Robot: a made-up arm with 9 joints.
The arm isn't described. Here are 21 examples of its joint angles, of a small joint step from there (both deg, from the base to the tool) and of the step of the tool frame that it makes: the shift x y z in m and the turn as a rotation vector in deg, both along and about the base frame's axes.
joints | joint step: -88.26 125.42 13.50 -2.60 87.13 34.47 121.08 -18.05 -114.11 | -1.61 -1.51 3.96 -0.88 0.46 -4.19 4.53 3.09 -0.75
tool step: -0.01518 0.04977 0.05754 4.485 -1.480 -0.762
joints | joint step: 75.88 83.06 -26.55 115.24 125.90 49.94 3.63 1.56 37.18 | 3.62 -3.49 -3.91 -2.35 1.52 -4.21 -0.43 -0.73 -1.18
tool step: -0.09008 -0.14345 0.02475 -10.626 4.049 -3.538
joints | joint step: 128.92 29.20 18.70 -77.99 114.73 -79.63 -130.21 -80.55 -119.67 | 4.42 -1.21 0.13 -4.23 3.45 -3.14 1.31 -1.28 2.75
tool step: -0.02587 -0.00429 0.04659 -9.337 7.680 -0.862
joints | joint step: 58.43 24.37 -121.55 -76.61 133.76 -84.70 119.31 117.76 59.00 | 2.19 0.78 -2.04 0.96 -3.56 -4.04 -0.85 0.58 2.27
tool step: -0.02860 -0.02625 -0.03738 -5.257 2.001 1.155
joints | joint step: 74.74 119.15 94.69 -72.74 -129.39 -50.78 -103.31 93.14 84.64 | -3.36 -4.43 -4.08 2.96 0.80 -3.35 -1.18 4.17 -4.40
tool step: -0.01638 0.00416 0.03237 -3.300 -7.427 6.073
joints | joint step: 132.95 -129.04 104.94 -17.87 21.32 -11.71 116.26 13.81 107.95 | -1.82 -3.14 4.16 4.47 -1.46 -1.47 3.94 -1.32 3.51
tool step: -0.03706 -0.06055 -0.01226 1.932 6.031 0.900
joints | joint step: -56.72 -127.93 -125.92 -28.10 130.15 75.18 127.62 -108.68 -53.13 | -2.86 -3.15 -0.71 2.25 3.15 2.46 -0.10 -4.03 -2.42
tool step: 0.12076 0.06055 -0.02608 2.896 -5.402 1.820
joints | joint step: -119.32 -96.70 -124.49 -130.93 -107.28 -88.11 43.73 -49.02 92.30 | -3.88 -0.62 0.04 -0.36 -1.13 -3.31 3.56 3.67 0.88
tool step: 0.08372 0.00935 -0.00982 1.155 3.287 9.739
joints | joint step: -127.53 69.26 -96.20 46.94 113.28 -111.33 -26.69 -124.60 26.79 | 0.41 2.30 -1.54 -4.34 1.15 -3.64 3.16 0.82 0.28
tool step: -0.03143 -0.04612 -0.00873 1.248 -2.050 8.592
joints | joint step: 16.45 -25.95 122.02 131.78 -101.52 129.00 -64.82 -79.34 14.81 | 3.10 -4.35 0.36 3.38 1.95 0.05 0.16 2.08 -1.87
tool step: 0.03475 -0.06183 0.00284 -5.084 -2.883 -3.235
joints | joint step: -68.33 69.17 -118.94 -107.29 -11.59 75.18 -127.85 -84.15 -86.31 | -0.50 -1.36 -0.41 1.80 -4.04 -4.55 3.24 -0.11 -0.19
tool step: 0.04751 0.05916 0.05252 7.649 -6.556 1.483
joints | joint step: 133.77 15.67 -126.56 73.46 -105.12 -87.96 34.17 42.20 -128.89 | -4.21 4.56 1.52 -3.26 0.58 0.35 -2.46 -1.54 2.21
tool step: -0.08681 -0.05434 0.04784 7.741 -1.699 5.203
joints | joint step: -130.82 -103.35 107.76 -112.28 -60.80 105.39 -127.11 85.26 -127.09 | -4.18 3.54 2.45 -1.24 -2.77 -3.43 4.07 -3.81 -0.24
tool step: 0.01914 0.04078 0.00802 -2.216 -7.359 -3.874
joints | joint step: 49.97 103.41 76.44 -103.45 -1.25 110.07 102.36 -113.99 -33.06 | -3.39 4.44 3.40 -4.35 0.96 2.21 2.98 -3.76 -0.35
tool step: 0.02484 0.10385 0.03899 6.476 1.587 -4.778
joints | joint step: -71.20 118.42 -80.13 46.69 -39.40 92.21 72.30 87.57 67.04 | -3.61 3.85 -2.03 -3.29 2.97 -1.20 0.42 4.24 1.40
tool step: -0.00440 0.07993 -0.02163 -2.926 0.131 1.604
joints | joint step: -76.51 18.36 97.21 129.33 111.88 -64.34 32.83 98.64 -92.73 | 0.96 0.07 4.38 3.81 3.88 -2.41 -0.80 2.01 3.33
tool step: -0.00178 -0.02496 0.02421 -1.972 3.059 0.154
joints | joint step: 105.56 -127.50 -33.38 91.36 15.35 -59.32 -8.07 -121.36 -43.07 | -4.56 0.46 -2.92 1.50 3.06 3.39 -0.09 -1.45 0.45
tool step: -0.00771 0.04380 0.02366 0.301 -4.252 11.874
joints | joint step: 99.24 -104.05 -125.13 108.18 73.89 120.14 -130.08 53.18 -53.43 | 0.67 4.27 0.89 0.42 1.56 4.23 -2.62 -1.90 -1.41
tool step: 0.01540 -0.00105 0.01027 -0.684 -2.333 -0.720
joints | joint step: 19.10 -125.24 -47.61 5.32 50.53 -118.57 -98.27 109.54 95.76 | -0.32 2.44 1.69 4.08 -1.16 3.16 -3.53 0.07 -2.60
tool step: 0.03424 -0.02076 0.04043 1.464 4.644 4.384
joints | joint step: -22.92 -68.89 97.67 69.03 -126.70 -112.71 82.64 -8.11 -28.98 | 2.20 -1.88 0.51 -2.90 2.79 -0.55 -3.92 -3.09 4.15
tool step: -0.00091 0.00355 -0.00591 1.528 1.881 1.967
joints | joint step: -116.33 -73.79 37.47 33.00 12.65 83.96 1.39 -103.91 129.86 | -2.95 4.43 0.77 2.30 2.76 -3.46 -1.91 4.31 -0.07
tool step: -0.08662 0.03488 -0.02723 2.063 -9.604 2.625
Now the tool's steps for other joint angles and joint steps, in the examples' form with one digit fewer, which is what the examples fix.
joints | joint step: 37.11 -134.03 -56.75 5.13 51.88 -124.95 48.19 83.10 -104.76 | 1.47 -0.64 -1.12 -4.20 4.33 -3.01 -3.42 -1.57 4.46
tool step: 0.0485 0.0741 -0.0240 4.91 -4.98 -6.68
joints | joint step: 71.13 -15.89 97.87 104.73 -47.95 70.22 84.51 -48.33 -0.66 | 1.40 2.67 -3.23 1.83 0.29 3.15 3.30 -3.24 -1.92
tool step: -0.0363 -0.0818 0.0136 3.35 -1.50 -2.38
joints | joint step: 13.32 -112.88 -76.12 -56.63 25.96 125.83 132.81 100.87 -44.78 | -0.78 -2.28 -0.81 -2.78 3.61 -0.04 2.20 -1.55 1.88
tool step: -0.0099 -0.0046 -0.0353 3.22 -0.45 -1.64
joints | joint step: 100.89 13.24 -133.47 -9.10 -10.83 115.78 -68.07 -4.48 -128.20 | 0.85 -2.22 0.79 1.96 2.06 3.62 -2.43 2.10 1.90
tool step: 0.0117 0.0286 -0.0164 -3.19 1.82 2.22
